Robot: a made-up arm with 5 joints. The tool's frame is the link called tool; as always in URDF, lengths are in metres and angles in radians.
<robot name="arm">
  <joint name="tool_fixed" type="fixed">
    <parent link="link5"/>
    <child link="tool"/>
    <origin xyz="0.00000 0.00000 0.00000" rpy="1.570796 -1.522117 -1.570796"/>
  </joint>
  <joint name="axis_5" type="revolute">
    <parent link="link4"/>
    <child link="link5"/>
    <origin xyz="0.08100 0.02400 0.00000" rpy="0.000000 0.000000 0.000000"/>
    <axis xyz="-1 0 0"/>
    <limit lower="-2.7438" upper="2.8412" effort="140" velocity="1.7"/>
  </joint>
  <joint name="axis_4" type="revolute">
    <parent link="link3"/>
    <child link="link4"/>
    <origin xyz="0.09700 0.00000 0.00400" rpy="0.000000 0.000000 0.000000"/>
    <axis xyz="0 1 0"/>
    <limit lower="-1.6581" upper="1.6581" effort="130" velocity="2.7"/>
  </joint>
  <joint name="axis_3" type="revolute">
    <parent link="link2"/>
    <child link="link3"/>
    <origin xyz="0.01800 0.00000 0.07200" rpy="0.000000 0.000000 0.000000"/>
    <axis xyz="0 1 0"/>
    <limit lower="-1.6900" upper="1.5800" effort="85" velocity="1.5"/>
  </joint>
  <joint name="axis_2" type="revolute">
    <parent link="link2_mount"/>
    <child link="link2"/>
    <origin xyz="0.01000 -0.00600 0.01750" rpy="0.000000 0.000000 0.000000"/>
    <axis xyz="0 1 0"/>
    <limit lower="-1.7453" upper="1.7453" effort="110" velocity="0.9"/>
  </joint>
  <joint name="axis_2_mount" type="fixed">
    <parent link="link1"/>
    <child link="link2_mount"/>
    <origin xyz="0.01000 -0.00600 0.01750" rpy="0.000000 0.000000 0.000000"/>
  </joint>
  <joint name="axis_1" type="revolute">
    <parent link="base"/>
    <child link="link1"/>
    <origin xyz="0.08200 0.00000 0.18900" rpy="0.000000 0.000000 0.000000"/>
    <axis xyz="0 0 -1"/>
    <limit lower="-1.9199" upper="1.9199" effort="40" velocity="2.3"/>
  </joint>
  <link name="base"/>
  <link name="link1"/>
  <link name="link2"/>
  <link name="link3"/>
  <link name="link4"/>
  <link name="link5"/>
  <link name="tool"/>
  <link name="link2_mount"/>
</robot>
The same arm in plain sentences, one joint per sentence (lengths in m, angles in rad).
The arm has five revolute joints in a row. What follows holds with every joint at zero, and every direction is one of the base frame's. The first joint sits 0.082 m along +x and 0.189 m along +z from the base frame's origin and rotates about -z, from -1.9199 to 1.9199 rad. The second joint sits 0.02 m along +x and 0.012 m along -y and 0.035 m along +z from the first joint and rotates about +y, from -1.7453 to 1.7453 rad. The third joint sits 0.018 m along +x and 0.072 m along +z from the second joint and rotates about +y, from -1.69 to 1.58 rad. The fourth joint sits 0.097 m along +x and 0.004 m along +z from the third joint and rotates about +y, from -1.6581 to 1.6581 rad. The fifth joint sits 0.081 m along +x and 0.024 m along +y from the fourth joint and rotates about -x, from -2.7438 to 2.8412 rad. The tool frame, which is the frame that the pose is given for, sits at the same point as the fifth joint; its axes are the base frame's turned by roll 1.5708, pitch -1.5221 and yaw -1.5708 rad (as in URDF: about the fixed x, then y, then z).
